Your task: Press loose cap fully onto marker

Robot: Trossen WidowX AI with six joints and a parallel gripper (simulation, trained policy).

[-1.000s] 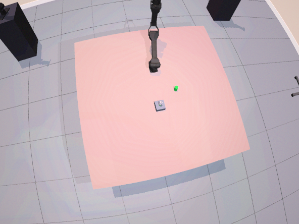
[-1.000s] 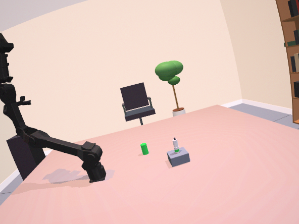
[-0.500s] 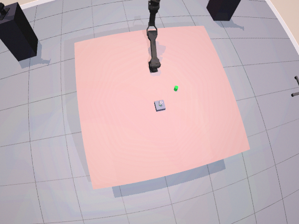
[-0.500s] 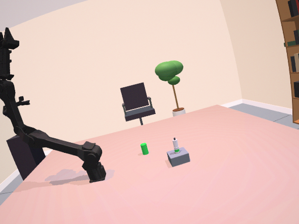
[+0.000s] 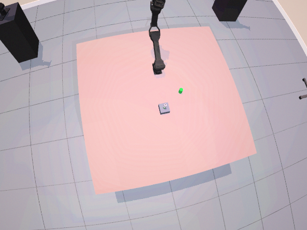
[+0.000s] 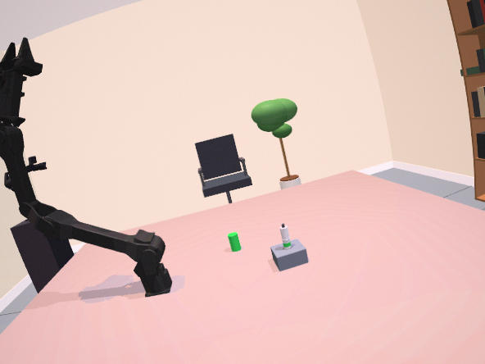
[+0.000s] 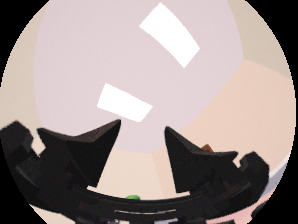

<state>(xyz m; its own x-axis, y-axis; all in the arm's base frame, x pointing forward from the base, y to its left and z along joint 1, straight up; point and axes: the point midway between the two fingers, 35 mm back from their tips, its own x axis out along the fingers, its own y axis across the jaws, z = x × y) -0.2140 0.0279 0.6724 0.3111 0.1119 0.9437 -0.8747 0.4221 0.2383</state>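
Now: the green cap 68 cm below my gripper tip, 42 cm ahead of it and 10 cm to the left of it. The rest, counted from my gripper tip: grey holder block 69 cm below, 53 cm ahead, 6 cm to the right.
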